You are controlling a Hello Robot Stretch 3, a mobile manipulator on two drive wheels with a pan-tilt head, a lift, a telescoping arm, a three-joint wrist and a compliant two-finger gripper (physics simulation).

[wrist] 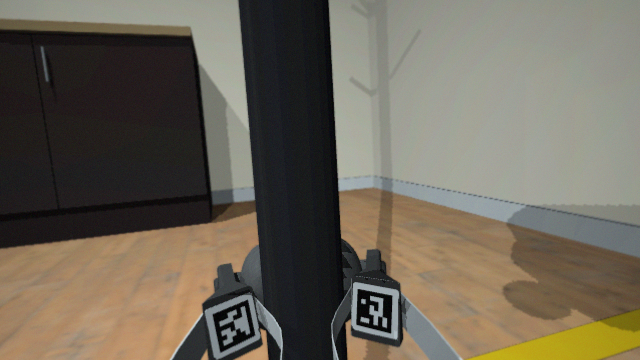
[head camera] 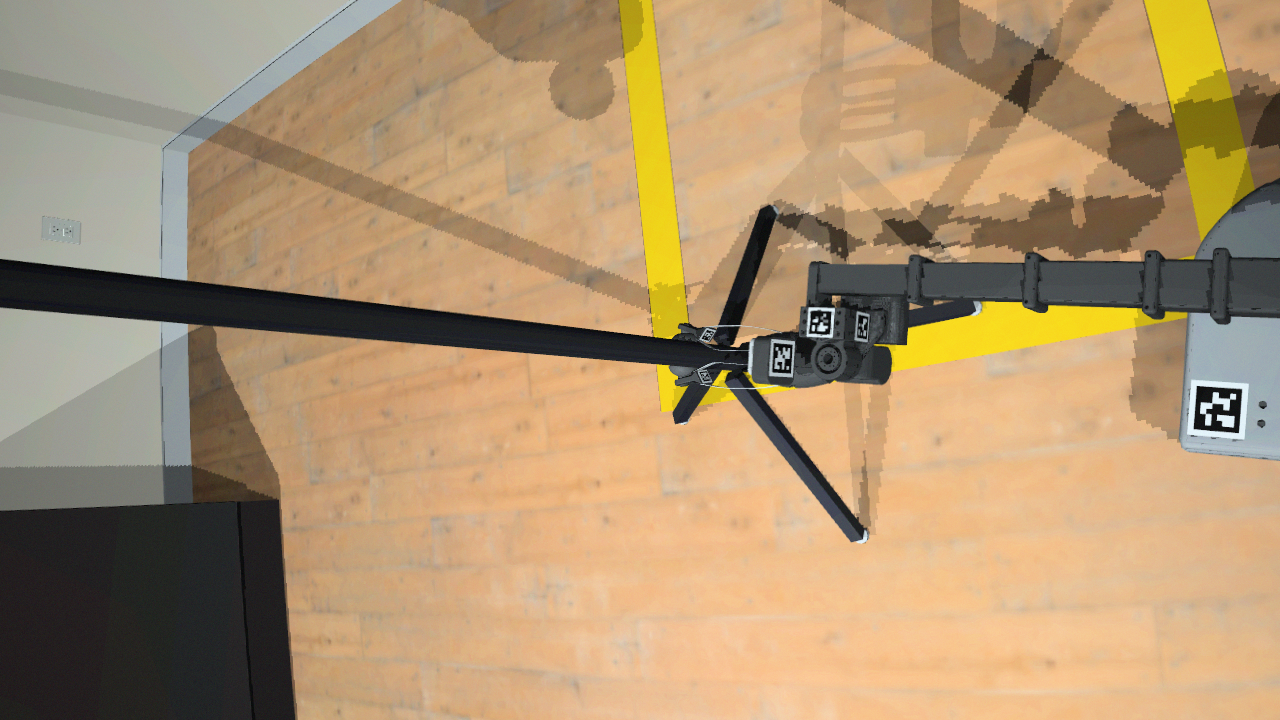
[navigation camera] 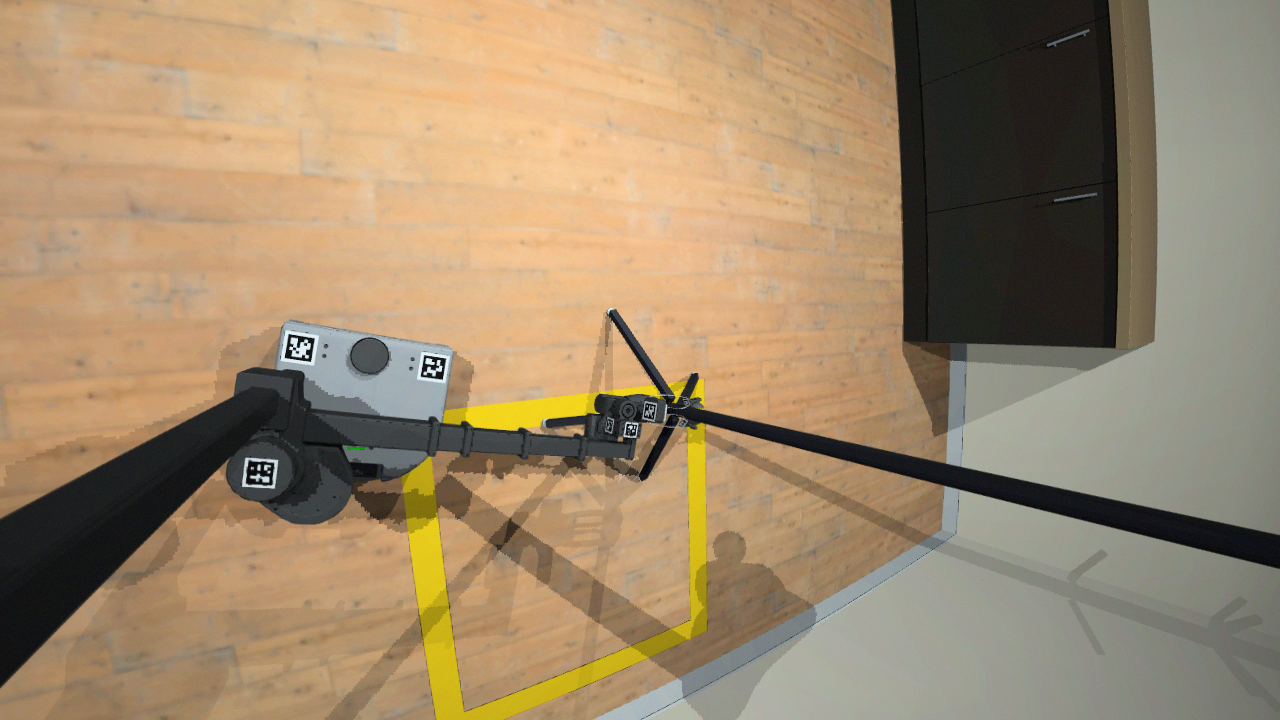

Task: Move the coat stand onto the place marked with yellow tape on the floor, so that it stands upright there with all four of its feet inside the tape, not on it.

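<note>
The gripper appears at [head camera: 672,354], at [wrist: 300,266] and at [navigation camera: 701,413]. A dark cabinet [head camera: 174,604] [wrist: 110,138] is part of the scene too, along with a black coat stand [wrist: 287,59] and a yellow tape square [navigation camera: 418,485].
</note>
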